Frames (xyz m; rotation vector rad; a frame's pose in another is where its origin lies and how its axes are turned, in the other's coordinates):
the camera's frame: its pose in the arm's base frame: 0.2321 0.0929 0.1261 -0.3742 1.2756 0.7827
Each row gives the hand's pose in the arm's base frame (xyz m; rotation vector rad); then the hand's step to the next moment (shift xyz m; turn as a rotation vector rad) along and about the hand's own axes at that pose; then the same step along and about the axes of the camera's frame.
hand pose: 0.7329 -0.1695 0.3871 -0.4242 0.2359 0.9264
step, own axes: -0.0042 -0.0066 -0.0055 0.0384 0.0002 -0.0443
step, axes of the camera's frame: -0.0010 -0.0085 -0.0043 0.0553 -0.0186 0.0053
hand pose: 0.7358 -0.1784 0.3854 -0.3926 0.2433 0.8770
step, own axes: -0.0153 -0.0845 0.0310 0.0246 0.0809 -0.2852
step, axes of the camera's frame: -0.0597 -0.0639 0.0261 0.2460 -0.0446 -0.1612
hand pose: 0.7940 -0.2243 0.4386 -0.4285 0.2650 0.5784
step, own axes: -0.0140 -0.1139 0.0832 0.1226 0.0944 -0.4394
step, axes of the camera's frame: -0.1192 -0.0639 0.0422 0.4113 -0.1207 -0.1823
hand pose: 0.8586 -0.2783 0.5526 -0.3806 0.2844 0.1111
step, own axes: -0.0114 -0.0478 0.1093 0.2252 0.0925 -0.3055
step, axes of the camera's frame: -0.1099 0.0002 0.0479 0.3549 -0.1607 -0.0285
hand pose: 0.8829 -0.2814 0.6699 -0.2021 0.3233 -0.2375
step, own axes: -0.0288 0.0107 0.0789 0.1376 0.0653 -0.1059
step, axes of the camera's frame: -0.0652 0.0325 0.0431 0.1569 -0.0918 0.0370
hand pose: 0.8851 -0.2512 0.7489 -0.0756 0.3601 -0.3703
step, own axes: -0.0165 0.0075 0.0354 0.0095 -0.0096 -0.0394
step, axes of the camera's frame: -0.0312 0.0148 0.0197 0.0318 -0.0088 -0.0254
